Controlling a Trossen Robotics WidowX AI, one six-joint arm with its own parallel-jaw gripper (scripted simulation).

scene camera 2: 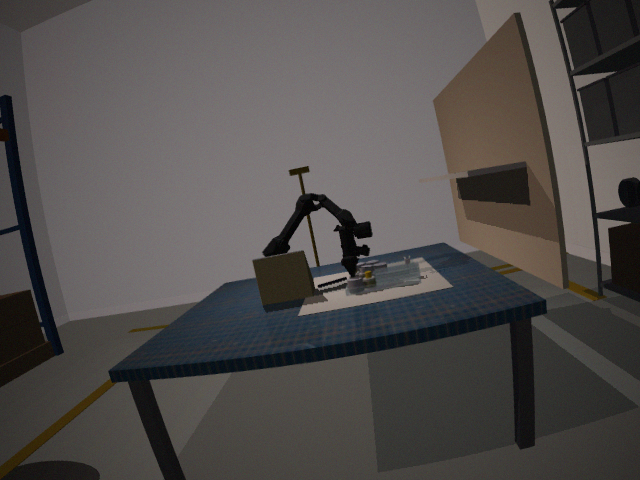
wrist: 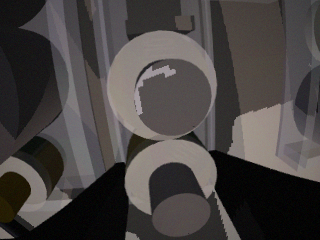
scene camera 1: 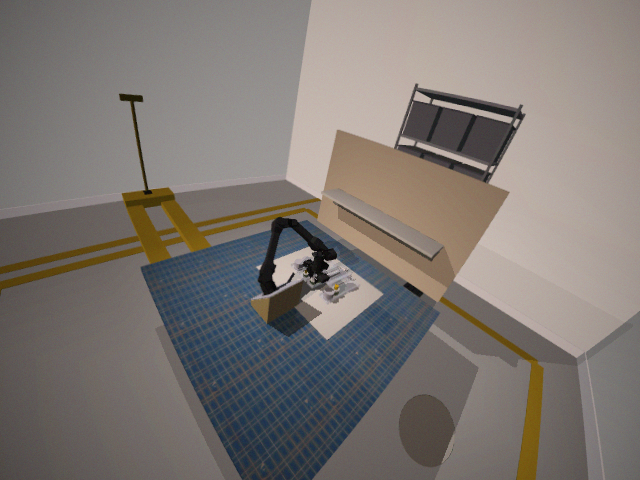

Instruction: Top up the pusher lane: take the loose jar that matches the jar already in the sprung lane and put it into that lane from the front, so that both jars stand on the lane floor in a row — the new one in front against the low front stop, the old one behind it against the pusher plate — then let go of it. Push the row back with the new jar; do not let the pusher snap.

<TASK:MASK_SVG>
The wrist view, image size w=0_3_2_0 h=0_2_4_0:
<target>my gripper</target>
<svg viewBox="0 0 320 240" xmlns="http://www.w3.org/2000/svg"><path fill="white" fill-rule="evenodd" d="M127 164L120 161L113 165L99 179L93 181L89 188L85 188L83 193L79 193L76 199L69 201L68 205L39 224L39 227L36 225L32 231L16 239L13 237L0 240L125 240L129 212L128 195L125 191ZM208 151L216 164L216 195L231 217L229 220L232 221L241 240L320 240L320 181L265 168L263 165L249 163L241 157L237 159L217 149Z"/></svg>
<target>cream jar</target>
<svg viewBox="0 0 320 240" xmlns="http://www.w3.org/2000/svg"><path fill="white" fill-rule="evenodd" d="M145 32L143 35L129 41L124 47L121 47L115 59L113 59L111 67L109 67L107 79L109 103L111 103L113 112L115 112L113 115L116 116L116 119L129 131L135 133L135 135L151 140L179 139L179 137L192 132L193 129L199 127L207 119L208 112L211 111L216 97L216 72L213 69L212 61L209 59L207 52L201 48L197 41L184 35L184 33L169 31Z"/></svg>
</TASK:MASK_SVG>
